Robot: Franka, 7 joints.
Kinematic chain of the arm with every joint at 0, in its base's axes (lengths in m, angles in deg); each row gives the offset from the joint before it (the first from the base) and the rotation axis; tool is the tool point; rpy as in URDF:
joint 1: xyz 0 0 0.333 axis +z
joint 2: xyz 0 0 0 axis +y
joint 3: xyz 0 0 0.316 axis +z
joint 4: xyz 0.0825 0 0 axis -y
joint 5: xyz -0.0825 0 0.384 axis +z
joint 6: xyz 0 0 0 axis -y
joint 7: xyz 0.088 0 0 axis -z
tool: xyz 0 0 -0.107 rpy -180 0 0
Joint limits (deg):
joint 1: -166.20..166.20
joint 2: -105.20..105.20
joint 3: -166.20..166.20
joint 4: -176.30..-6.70
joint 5: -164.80..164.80
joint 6: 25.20..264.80
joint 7: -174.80..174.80
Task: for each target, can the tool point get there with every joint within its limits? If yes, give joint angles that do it. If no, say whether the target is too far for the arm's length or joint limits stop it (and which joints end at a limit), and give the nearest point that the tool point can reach.
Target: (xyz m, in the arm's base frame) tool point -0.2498 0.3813 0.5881
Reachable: yes | joints 41.84 -23.58 79.24 -134.19 34.82 241.91 -22.60
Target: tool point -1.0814 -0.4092 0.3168
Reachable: no: too far | nearest point -0.8023 -0.3036 0.3210 | short by 0.298 m
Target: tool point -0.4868 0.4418 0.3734
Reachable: yes | joints 20.57 -49.82 103.57 -105.68 92.99 131.72 -41.00
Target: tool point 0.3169 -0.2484 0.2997
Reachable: yes | joints -44.72 2.42 13.17 -133.24 -23.41 83.71 -50.66
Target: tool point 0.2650 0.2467 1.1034
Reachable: yes | joints 69.07 13.98 -63.87 -24.83 -61.38 162.74 -15.77
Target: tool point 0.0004 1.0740 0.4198
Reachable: no: too far | nearest point 0.0003 0.8551 0.4021 | short by 0.220 m
